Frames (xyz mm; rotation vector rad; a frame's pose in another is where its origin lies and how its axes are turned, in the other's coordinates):
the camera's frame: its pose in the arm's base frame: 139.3 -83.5 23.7 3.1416 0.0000 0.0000
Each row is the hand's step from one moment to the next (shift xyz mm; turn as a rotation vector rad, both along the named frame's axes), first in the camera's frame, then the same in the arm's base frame.
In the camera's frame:
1: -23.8 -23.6 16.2 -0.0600 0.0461 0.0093
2: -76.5 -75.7 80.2 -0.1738 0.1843 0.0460
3: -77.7 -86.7 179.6 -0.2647 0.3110 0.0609
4: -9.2 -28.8 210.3 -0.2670 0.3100 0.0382
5: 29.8 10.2 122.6 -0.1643 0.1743 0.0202
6: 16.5 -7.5 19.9 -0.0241 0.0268 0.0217
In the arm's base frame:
1: -23.8 23.6 -16.2 -0.0600 -0.0461 -0.0093
2: -76.5 75.7 -80.2 -0.1738 -0.1843 -0.0460
3: -77.7 86.7 -179.6 -0.2647 -0.3110 -0.0609
4: -9.2 28.8 -210.3 -0.2670 -0.3100 -0.0382
5: 29.8 -10.2 -122.6 -0.1643 -0.1743 -0.0202
6: 16.5 7.5 -19.9 -0.0241 -0.0268 -0.0217

